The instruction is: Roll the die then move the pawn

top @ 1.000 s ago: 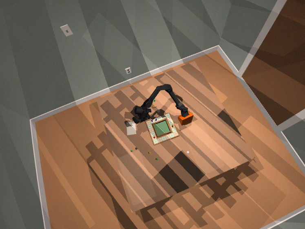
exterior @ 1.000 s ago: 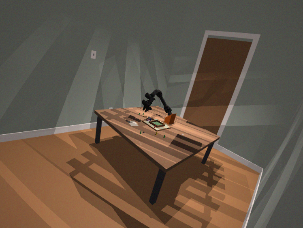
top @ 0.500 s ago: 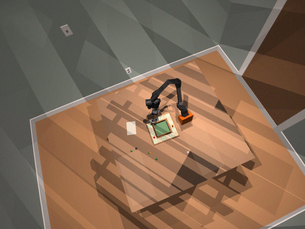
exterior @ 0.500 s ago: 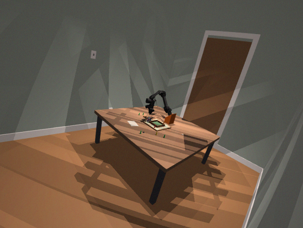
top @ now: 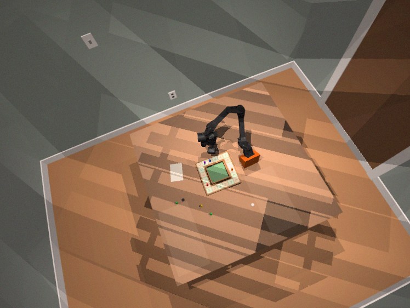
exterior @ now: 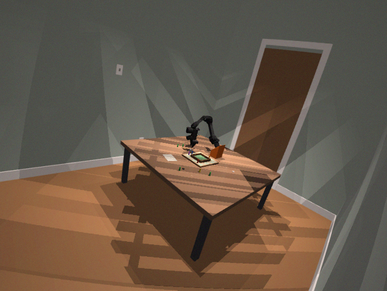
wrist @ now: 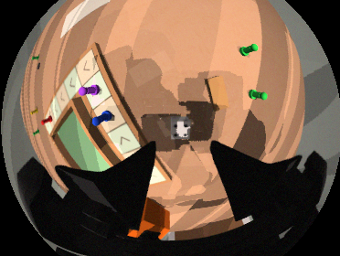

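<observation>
Right now the grey-white die is 5 cm below my gripper tip. From my gripper tip the other things lie so: green felt tray (7 cm ahead, 19 cm to the left, 5 cm below); then purple pawn (12 cm ahead, 7 cm to the left, 3 cm below); then blue pawn (8 cm ahead, 8 cm to the left, 3 cm below).
</observation>
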